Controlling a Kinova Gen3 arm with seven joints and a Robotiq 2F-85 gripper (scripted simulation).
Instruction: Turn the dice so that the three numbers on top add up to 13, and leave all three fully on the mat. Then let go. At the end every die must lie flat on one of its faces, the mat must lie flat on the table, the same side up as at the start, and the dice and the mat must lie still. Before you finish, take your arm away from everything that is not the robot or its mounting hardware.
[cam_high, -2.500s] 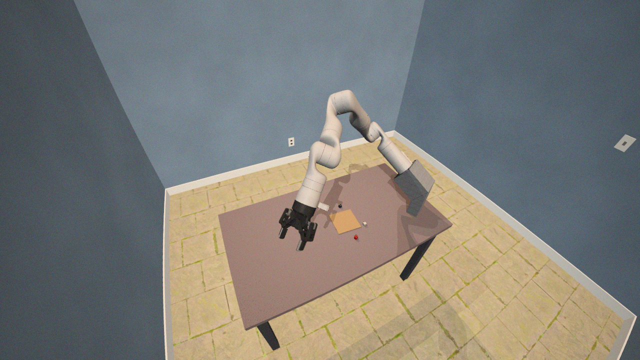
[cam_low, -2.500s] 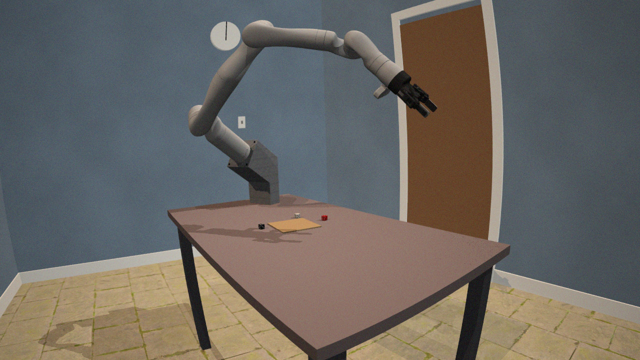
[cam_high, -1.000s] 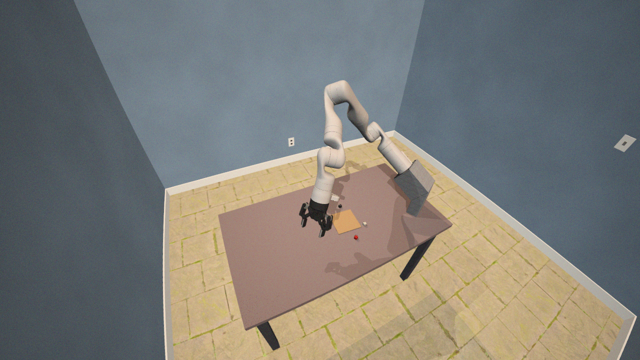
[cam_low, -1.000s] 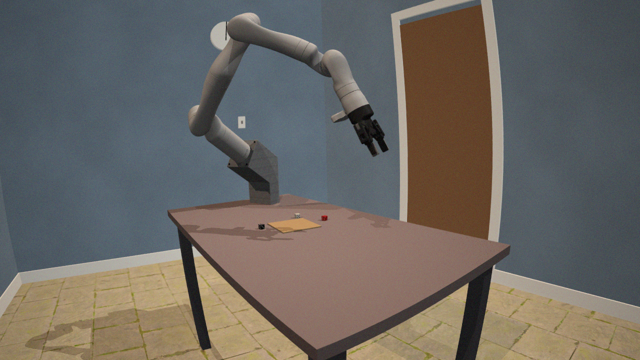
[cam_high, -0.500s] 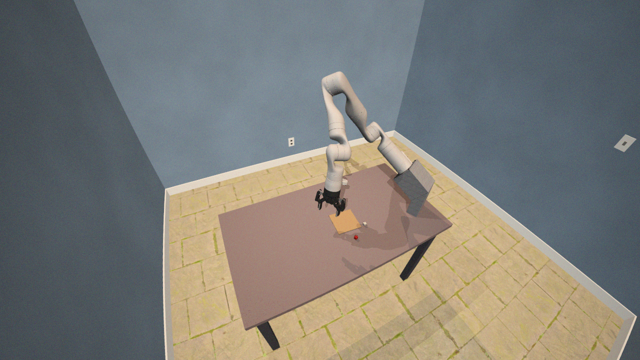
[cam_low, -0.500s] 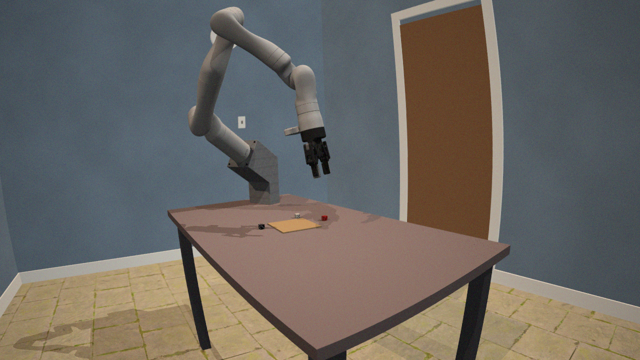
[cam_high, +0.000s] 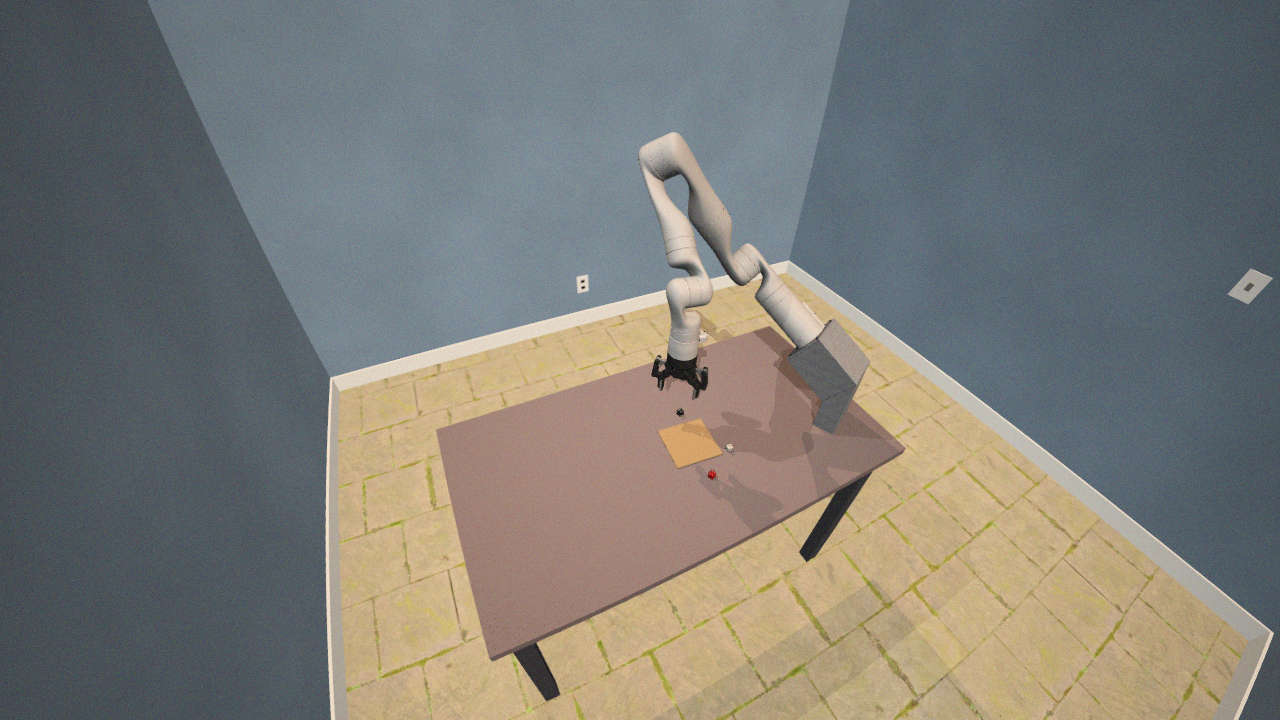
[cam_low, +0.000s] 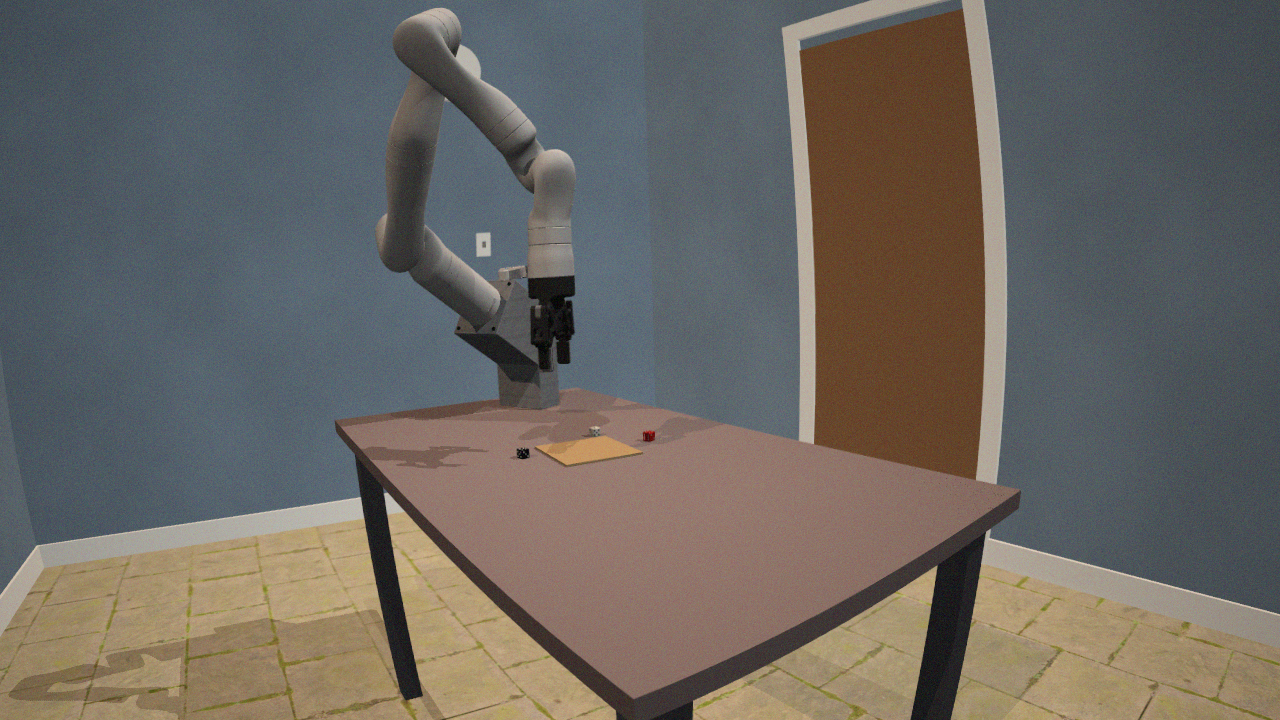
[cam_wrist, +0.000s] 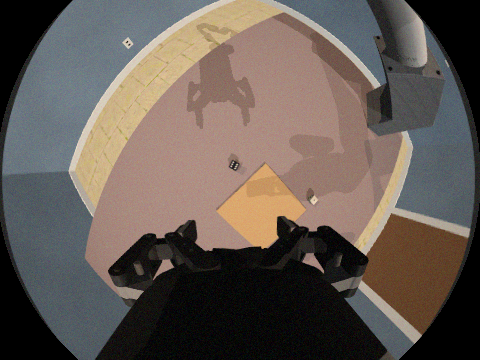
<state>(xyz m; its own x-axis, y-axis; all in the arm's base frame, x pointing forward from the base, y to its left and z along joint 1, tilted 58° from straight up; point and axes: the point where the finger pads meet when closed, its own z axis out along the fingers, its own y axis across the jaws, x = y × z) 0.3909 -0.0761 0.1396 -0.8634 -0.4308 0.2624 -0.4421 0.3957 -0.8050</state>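
The tan mat is 60 mm to the left of my hand and 160 mm below it. Round my hand: red die: 40 mm ahead, 180 mm to the left, 150 mm below.
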